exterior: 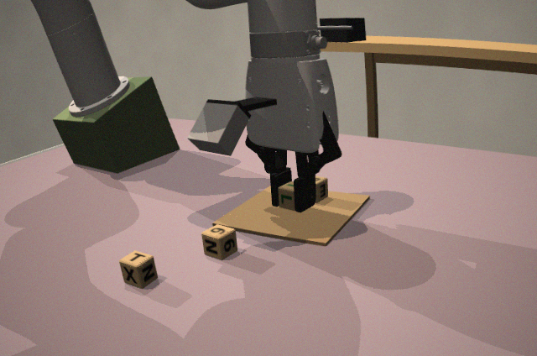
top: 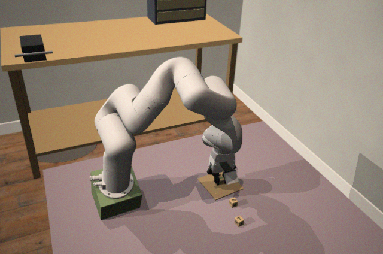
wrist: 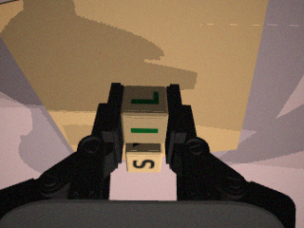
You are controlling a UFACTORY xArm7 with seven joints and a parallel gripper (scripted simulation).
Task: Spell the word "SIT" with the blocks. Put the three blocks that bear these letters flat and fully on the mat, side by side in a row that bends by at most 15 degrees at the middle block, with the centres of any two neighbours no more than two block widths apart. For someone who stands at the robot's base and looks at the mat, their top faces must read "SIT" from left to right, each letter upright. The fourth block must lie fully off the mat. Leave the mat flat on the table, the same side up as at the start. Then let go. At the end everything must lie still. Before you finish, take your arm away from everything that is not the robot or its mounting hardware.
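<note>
Now: hand 30 mm above the tan mat. Round my hand: wooden block (10 mm ahead, 220 mm to the right, 20 mm below).
</note>
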